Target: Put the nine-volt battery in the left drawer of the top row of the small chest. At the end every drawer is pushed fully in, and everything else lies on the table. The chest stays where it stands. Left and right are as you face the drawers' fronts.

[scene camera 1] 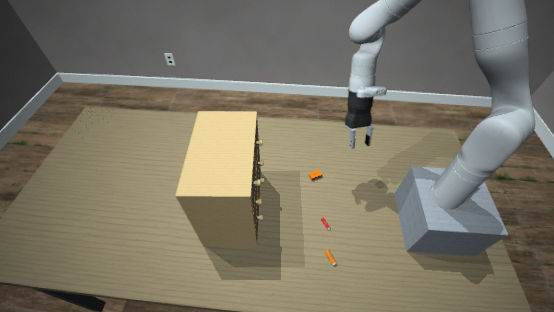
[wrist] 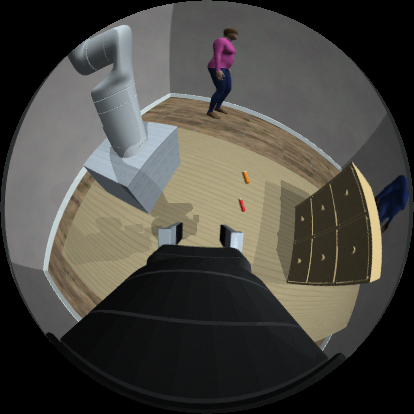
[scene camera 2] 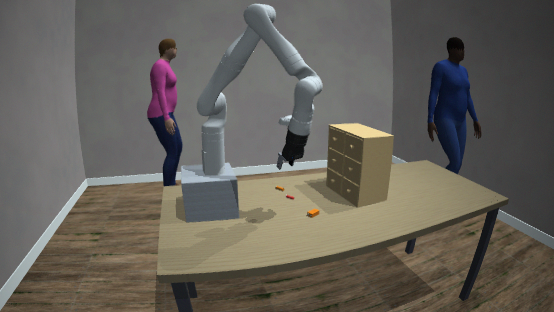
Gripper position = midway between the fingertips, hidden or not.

In view: the gripper (scene camera 1: 359,146), a small wooden chest (scene camera 1: 214,191), a drawer (wrist: 354,243), a drawer (wrist: 349,201), a drawer (wrist: 324,212), a drawer (wrist: 301,257) and a drawer (wrist: 324,258).
The small wooden chest also shows in the wrist view (wrist: 371,213) and in scene camera 2 (scene camera 2: 377,149). The gripper shows as well in the wrist view (wrist: 200,231).
